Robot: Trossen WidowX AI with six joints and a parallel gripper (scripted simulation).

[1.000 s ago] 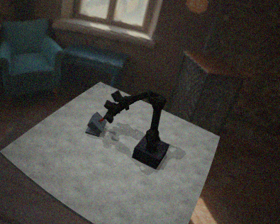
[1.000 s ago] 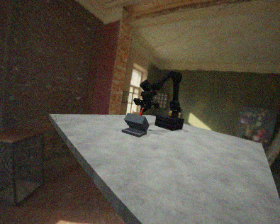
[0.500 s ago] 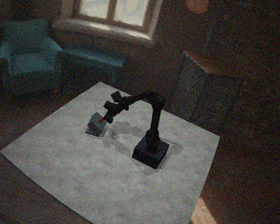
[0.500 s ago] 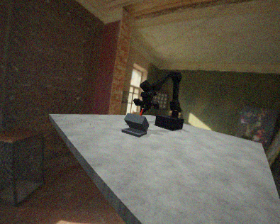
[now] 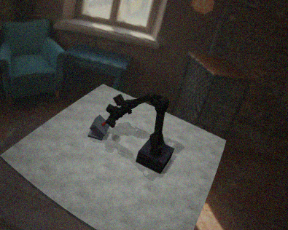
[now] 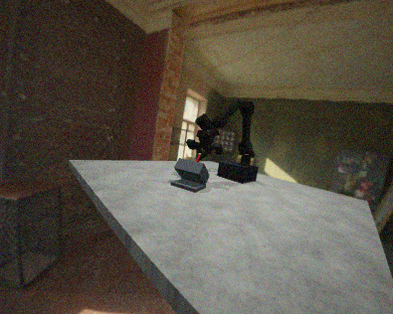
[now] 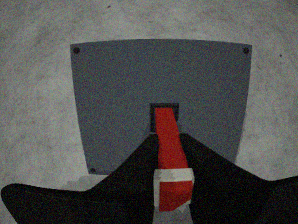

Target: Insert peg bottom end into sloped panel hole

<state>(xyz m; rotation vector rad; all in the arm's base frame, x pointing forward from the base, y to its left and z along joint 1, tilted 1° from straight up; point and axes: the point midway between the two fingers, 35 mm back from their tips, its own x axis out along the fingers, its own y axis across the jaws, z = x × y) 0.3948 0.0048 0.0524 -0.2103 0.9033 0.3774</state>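
Now: gripper tip 3 cm short of the sloped panel, 2 cm to the right of it and 5 cm above it. Round my gripper tip: red peg 1 cm behind, 1 cm above.
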